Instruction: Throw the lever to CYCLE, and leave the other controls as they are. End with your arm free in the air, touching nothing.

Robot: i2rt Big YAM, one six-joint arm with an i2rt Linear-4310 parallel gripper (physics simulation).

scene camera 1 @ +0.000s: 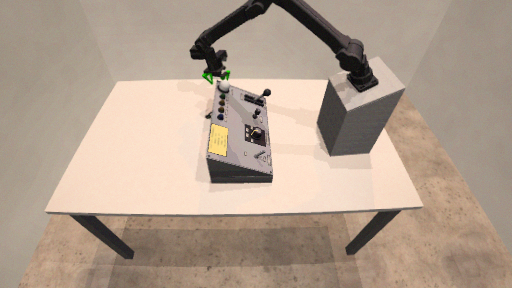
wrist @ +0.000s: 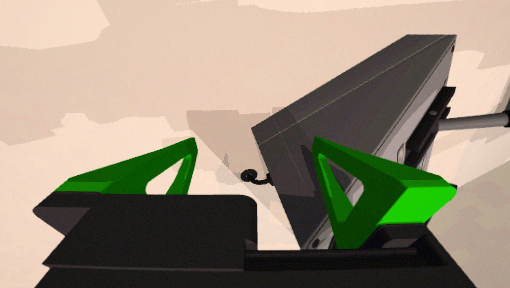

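Where they show: gripper, fingertip midpoint: point(wrist: 254, 143); arm's base, link origin: point(scene camera 1: 362, 80).
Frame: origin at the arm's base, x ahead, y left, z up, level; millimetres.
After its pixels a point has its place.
A wedge-shaped grey console point(scene camera 1: 239, 145) {x 526, y 73, z -209 mm} point(wrist: 350, 105) {x 463, y -317, z -257 mm} stands on the table. A lever with a black ball knob point(scene camera 1: 267, 92) {x 340, y -208, z -173 mm} rises from a dark slotted plate near the console's far right end; its grey shaft point(wrist: 475, 121) {x 376, y -235, z -210 mm} shows at the right of the wrist view. A small black-knobbed stick point(scene camera 1: 257, 113) {x 412, y -103, z -207 mm} stands nearer. A black hook-shaped part point(scene camera 1: 209, 115) {x 633, y -268, z -326 mm} point(wrist: 248, 175) {x 639, y -266, z -327 mm} sticks out of the console's left side. The lettering is too small to read. My gripper point(scene camera 1: 217, 77) {x 558, y -381, z -220 mm} point(wrist: 254, 143) {x 558, y -381, z -220 mm} is open and empty, beside the console's far left corner near the white dome.
The panel also bears a white dome point(scene camera 1: 224, 86) {x 543, y -246, z -139 mm}, several coloured buttons, a rotary knob point(scene camera 1: 257, 133) {x 440, y 21, z -208 mm}, a toggle point(scene camera 1: 260, 154) {x 451, y 128, z -219 mm} and a yellow label point(scene camera 1: 218, 140) {x 608, y 65, z -171 mm}. The arm's grey pedestal point(scene camera 1: 355, 120) {x 60, y 120, z -105 mm} stands at the table's right. The arm arches above the table point(scene camera 1: 125, 175) {x 1031, y 45, z -330 mm}.
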